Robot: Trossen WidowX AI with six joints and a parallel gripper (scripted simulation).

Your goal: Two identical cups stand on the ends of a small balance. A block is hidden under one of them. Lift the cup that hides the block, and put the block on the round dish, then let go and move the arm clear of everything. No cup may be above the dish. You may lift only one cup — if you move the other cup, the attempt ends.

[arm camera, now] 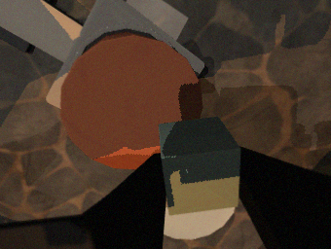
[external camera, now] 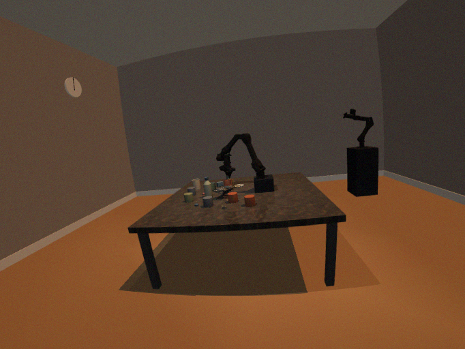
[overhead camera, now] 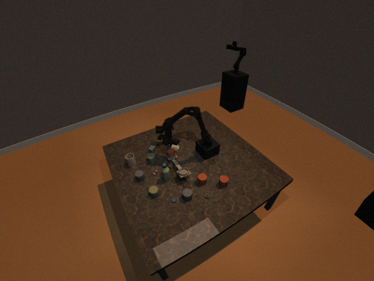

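Now: gripper tip 100 mm above the round blue-grey dish, 80 mm past it and 70 mm to the left of it. From my gripper tip the other things lie so: white mug: 350 mm ahead, 80 mm to the right, 60 mm below; balance beam: 180 mm to the left, 70 mm below, 20 mm ahead; bottle: 230 mm to the left, 150 mm ahead, 10 mm above.
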